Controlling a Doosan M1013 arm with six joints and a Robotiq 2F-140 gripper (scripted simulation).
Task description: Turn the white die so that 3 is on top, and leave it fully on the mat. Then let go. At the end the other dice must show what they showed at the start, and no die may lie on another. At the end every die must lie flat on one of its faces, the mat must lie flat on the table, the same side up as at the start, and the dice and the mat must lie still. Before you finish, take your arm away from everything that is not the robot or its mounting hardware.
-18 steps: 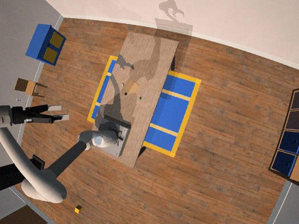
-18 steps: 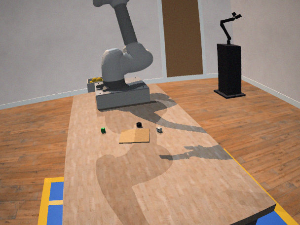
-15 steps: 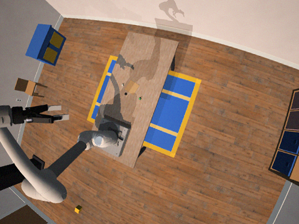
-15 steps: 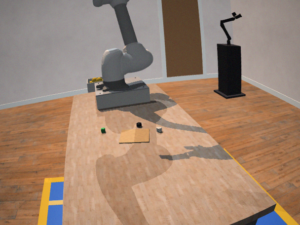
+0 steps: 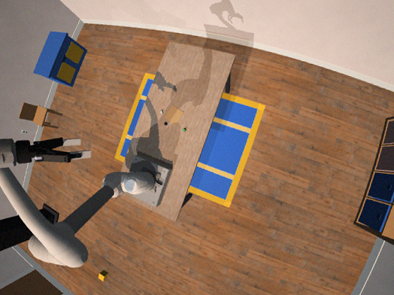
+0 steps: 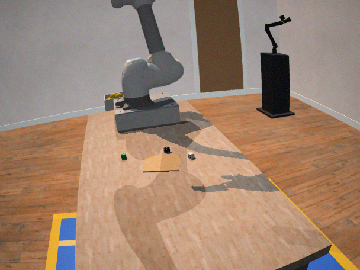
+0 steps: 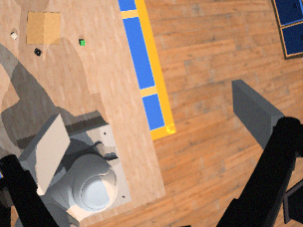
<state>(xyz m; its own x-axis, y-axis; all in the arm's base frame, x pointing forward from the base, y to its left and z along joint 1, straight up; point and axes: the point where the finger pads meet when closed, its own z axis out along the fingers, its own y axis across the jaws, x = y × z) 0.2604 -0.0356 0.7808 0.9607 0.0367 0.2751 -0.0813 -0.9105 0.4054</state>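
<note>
The green die is 250 mm ahead of my hand, 110 mm to the right of it and 870 mm below it. The rest, counted from my hand: black die: 260 mm ahead, 80 mm to the left, 870 mm below; tan mat: 360 mm ahead, 40 mm to the left, 870 mm below; white die: 350 mm ahead, 160 mm to the left, 870 mm below.
</note>
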